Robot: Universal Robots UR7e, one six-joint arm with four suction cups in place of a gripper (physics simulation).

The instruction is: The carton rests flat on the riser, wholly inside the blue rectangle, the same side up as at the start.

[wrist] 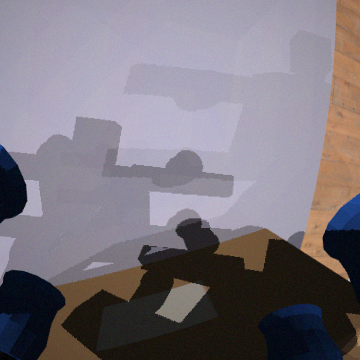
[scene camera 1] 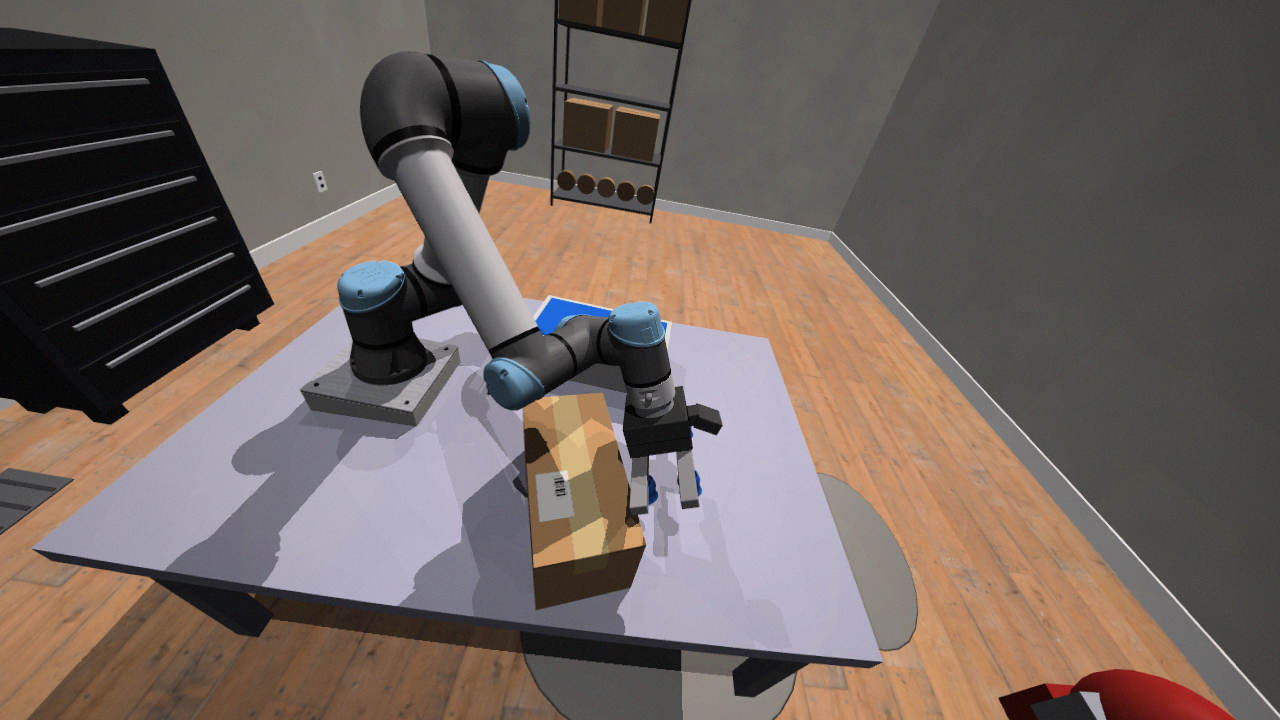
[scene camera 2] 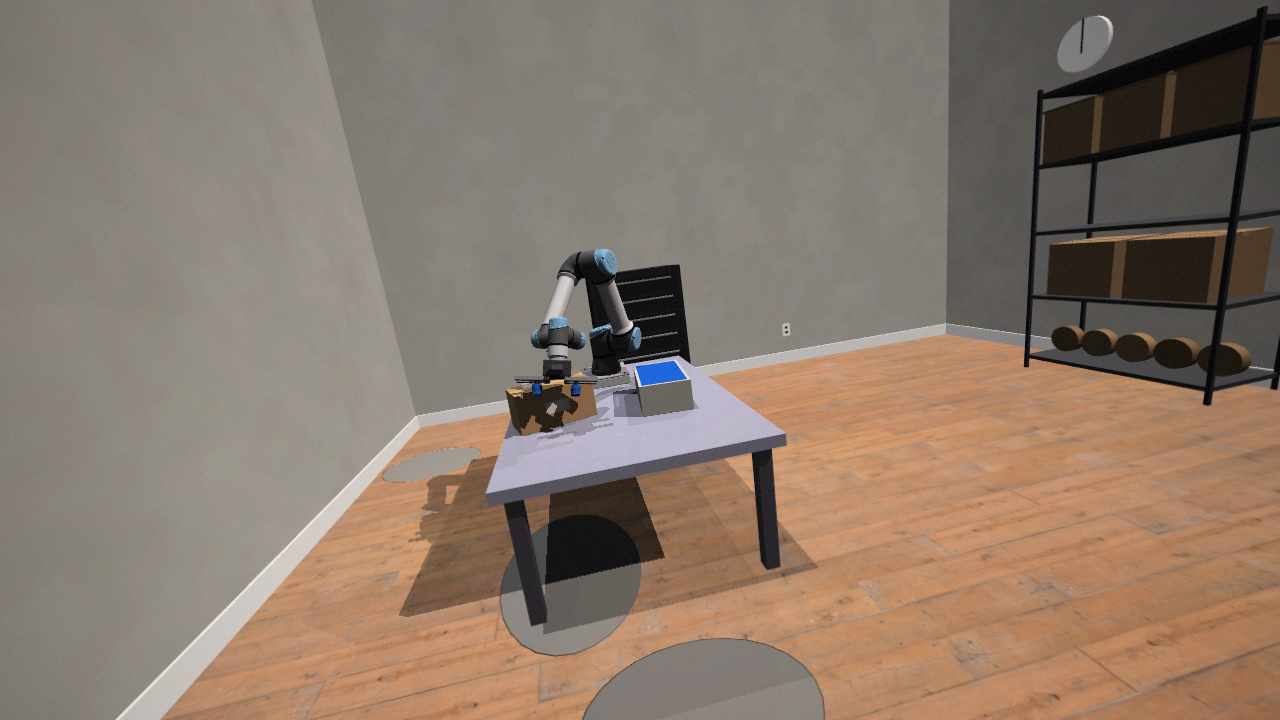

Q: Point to my suction head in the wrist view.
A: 36,300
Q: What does the brown carton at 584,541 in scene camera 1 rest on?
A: The table.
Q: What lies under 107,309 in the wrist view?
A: A brown carton.
